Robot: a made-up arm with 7 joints. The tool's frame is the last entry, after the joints.
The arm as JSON. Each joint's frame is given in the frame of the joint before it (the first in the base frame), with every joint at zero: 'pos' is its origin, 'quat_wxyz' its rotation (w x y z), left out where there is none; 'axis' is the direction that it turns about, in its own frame. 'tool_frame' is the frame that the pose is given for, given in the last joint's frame.
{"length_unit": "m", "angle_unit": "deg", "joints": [
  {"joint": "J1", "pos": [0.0, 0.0, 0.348], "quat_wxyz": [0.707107, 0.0, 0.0, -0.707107], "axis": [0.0, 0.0, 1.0]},
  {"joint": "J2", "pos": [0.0, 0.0, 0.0], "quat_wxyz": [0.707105, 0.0, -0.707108, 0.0], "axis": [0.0, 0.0, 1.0]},
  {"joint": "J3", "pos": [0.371, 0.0, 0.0], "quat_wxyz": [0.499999, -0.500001, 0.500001, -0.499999], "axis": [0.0, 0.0, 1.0]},
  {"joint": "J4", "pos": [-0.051, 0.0, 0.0], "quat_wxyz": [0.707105, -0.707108, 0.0, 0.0], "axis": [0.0, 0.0, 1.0]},
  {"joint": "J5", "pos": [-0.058, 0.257, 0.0], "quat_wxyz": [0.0, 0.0, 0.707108, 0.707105], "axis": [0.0, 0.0, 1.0]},
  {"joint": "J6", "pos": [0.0, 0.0, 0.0], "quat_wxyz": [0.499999, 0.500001, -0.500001, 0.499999], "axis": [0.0, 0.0, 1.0]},
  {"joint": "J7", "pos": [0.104, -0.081, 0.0], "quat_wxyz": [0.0, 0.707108, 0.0, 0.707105], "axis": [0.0, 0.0, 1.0]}
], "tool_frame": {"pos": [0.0, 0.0, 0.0], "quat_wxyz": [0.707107, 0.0, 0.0, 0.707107]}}
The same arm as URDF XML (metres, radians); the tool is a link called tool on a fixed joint. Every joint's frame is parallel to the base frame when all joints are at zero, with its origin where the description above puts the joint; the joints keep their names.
<robot name="arm">
<joint name="tool_fixed" type="fixed"><parent link="link7"/><child link="tool"/><origin xyz="0 0 0" rpy="-3.1416 0 0"/></joint>
<joint name="J7" type="continuous"><parent link="link6"/><child link="link7"/><origin xyz="0.081 0 -0.104" rpy="0 0 0"/><axis xyz="0 0 -1"/></joint>
<joint name="J6" type="continuous"><parent link="link5"/><child link="link6"/><origin xyz="0 0 0" rpy="0 0 0"/><axis xyz="0 1 0"/></joint>
<joint name="J5" type="continuous"><parent link="link4"/><child link="link5"/><origin xyz="0.058 0 -0.257" rpy="0 0 0"/><axis xyz="0 0 -1"/></joint>
<joint name="J4" type="continuous"><parent link="link3"/><child link="link4"/><origin xyz="0.051 0 0" rpy="0 0 0"/><axis xyz="0 -1 0"/></joint>
<joint name="J3" type="continuous"><parent link="link2"/><child link="link3"/><origin xyz="0 0 0.371" rpy="0 0 0"/><axis xyz="0 0 1"/></joint>
<joint name="J2" type="continuous"><parent link="link1"/><child link="link2"/><origin xyz="0 0 0" rpy="0 0 0"/><axis xyz="0 1 0"/></joint>
<joint name="J1" type="continuous"><parent link="base"/><child link="link1"/><origin xyz="0 0 0.348" rpy="0 0 0"/><axis xyz="0 0 1"/></joint>
<link name="base"/>
<link name="link1"/>
<link name="link2"/>
<link name="link3"/>
<link name="link4"/>
<link name="link5"/>
<link name="link6"/>
<link name="link7"/>
<link name="tool"/>
</robot>

